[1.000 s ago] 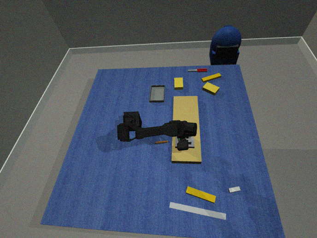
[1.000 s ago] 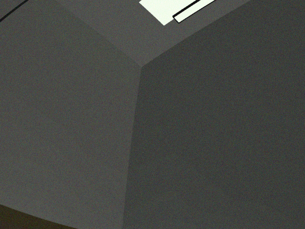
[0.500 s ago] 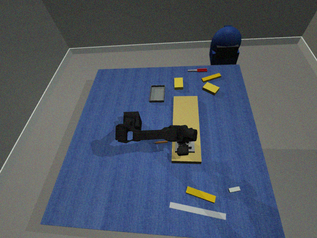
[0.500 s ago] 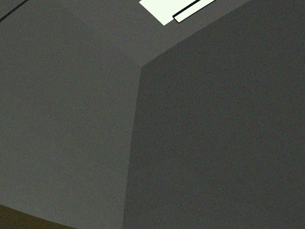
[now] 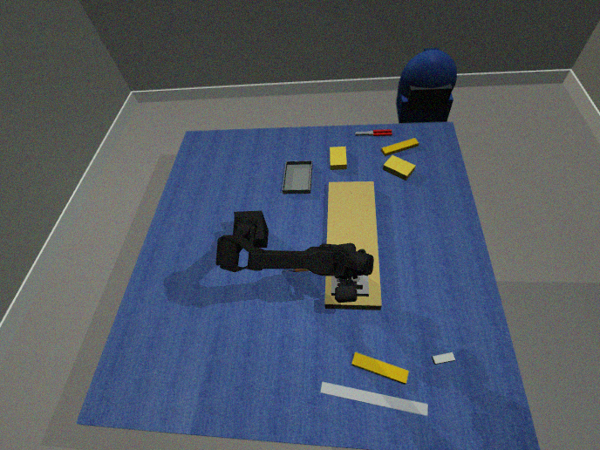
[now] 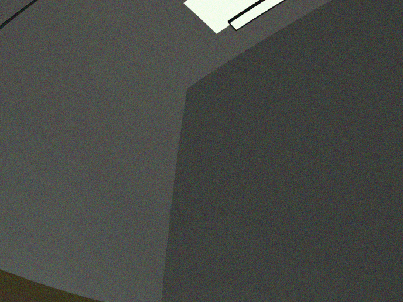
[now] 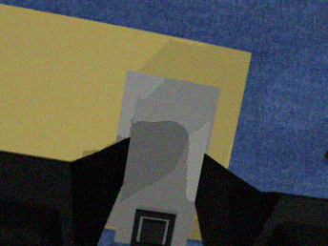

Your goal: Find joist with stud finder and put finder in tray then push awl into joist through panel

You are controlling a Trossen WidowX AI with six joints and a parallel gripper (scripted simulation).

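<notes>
Right now my gripper tip is 40 mm past the square light and 30 mm below it. Round my gripper tip: stud finder (20 mm behind, 20 mm above); orange-handled awl (200 mm behind, 60 mm below, 50 mm to the left); small white piece (280 mm ahead, 180 mm to the right, 60 mm below).
</notes>
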